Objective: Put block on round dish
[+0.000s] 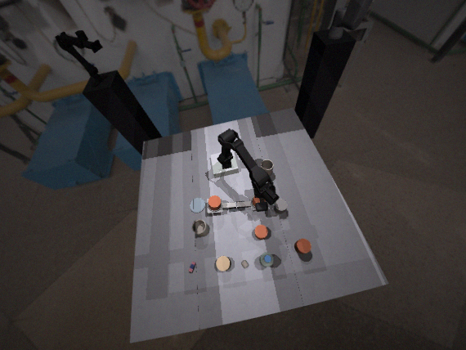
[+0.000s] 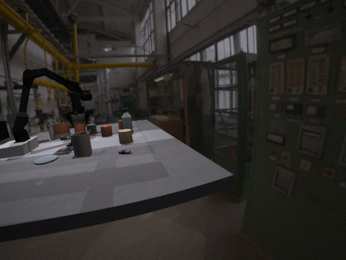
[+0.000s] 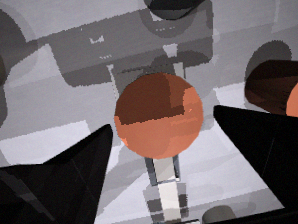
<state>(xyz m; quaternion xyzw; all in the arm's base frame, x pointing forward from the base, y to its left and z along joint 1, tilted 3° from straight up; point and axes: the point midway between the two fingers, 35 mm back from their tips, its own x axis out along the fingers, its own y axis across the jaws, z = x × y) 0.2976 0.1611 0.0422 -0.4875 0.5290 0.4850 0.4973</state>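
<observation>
My gripper tip is 4 cm above the grey block. The rest, counted from my gripper tip: orange cup 2 cm to the left, 2 cm below; small balance 14 cm to the right, 4 cm below, 1 cm behind; grey cup 12 cm to the left, 5 cm below, 3 cm ahead.
</observation>
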